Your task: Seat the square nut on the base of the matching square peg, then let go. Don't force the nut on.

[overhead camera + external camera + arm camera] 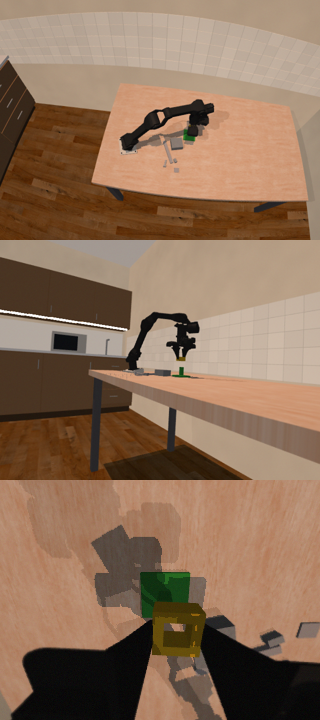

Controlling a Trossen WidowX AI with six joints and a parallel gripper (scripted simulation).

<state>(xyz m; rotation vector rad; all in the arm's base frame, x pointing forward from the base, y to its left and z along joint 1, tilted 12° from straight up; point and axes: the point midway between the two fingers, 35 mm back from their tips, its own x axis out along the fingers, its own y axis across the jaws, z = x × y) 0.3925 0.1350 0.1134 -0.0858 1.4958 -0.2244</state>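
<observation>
Now: hand 90 mm past the grey block, 70 mm to the left of it and 120 mm above it. From my hand the other things lie so: grey bar 140 mm behind, 120 mm to the right, 140 mm below.
</observation>
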